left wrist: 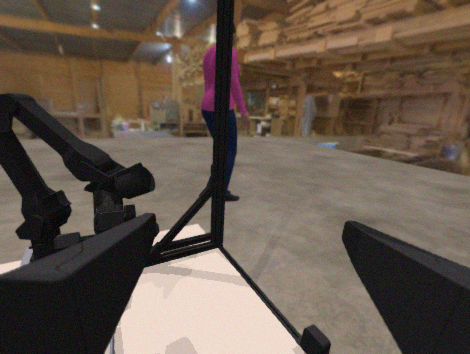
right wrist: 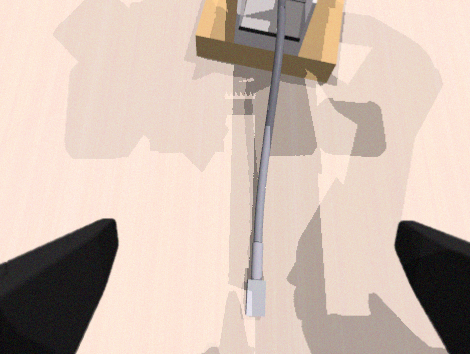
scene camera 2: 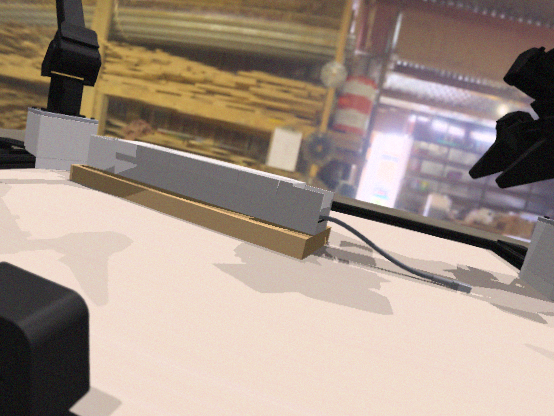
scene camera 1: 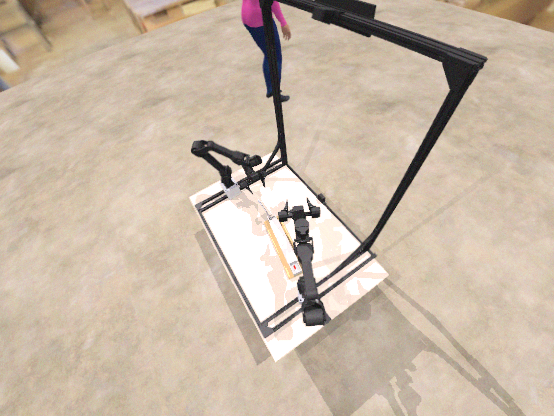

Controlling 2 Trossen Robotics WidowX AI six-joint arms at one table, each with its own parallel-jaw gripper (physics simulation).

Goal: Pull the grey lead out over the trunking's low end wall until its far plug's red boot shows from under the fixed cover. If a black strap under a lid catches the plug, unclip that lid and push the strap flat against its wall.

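Where they show: left gripper, between the fingertips: [left wrist: 251,225] [scene camera 1: 296,198]; right gripper, between the fingertips: [right wrist: 257,232] [scene camera 2: 482,179] [scene camera 1: 259,191]; left arm's base, origin of its link: [scene camera 2: 63,113]; right arm's base, origin of its link: [left wrist: 49,252] [scene camera 1: 228,183].
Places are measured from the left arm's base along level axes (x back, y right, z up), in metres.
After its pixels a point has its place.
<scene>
The grey lead [scene camera 2: 370,243] @[x -0.547, y -0.192, z -0.070 m] [right wrist: 270,107] @[x -0.539, y -0.191, z -0.065 m] comes out at the end of the grey trunking [scene camera 2: 215,186] @[x -0.361, y -0.094, z -0.049 m] [scene camera 1: 283,240] and slopes down to the table. Its near plug [scene camera 2: 464,287] @[x -0.656, y -0.239, z -0.091 m] [right wrist: 256,298] @[x -0.652, y -0.244, z -0.089 m] lies on the table. My right gripper [right wrist: 257,232] @[x -0.644, y -0.222, z 0.034 m] [scene camera 2: 487,180] @[x -0.644, y -0.222, z 0.034 m] [scene camera 1: 256,186] @[x -0.644, y -0.222, z 0.034 m] is open and empty above the lead's outer part, with fingers wide on either side of it in the right wrist view. My left gripper [left wrist: 251,225] @[x -0.351, y 0.001, z 0.321 m] [scene camera 1: 298,201] @[x -0.351, y 0.001, z 0.321 m] is open and empty, raised beside the trunking. A small red mark [scene camera 1: 295,267] @[x -0.148, y -0.046, z -0.064 m] shows at the trunking's other end. The strap cannot be made out.
Wooden strips [scene camera 2: 210,215] @[x -0.389, y -0.071, z -0.080 m] [right wrist: 265,59] @[x -0.491, y -0.165, z -0.084 m] [scene camera 1: 278,247] flank the trunking. Black frame posts [scene camera 1: 277,100] @[x -0.963, y -0.031, z 0.447 m] [left wrist: 222,125] @[x -0.962, y -0.027, z 0.321 m] rise from the table's edges. A person in a pink top [scene camera 1: 253,14] [left wrist: 210,82] stands beyond the table. A black block [scene camera 2: 42,340] @[x -0.622, y 0.178, z -0.049 m] fills the lower left of scene camera 2.
</scene>
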